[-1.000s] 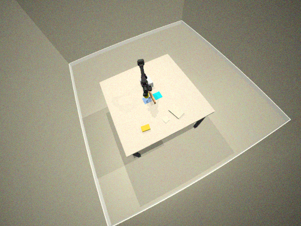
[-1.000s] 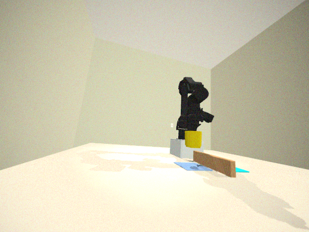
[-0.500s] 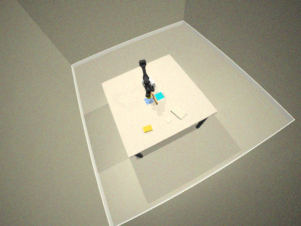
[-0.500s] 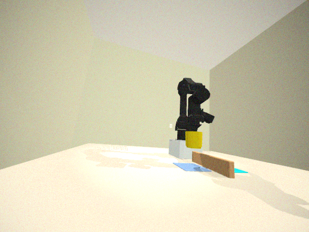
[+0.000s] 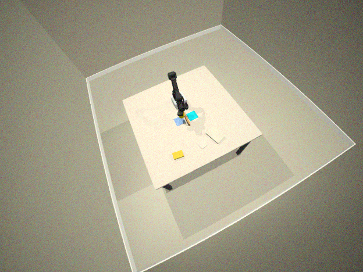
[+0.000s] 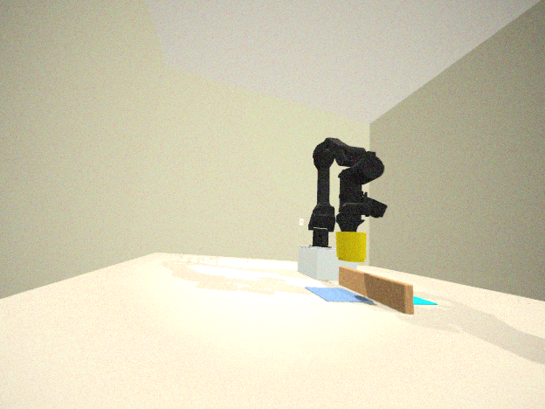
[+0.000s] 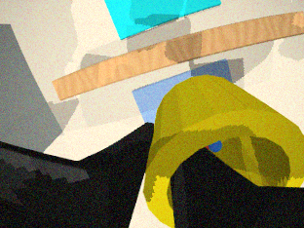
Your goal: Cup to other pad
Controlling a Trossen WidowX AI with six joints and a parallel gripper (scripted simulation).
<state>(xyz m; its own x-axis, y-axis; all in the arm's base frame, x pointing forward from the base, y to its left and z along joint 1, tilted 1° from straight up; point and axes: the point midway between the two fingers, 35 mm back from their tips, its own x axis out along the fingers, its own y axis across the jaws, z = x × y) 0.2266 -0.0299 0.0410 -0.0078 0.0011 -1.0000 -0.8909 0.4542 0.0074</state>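
The cyan pad lies 12 cm to the left of my gripper tip, 12 cm below it and 3 cm ahead of it. Round my gripper tip: wooden bar 10 cm below, 3 cm to the left, 2 cm ahead; yellow cup 2 cm to the right, 2 cm ahead.
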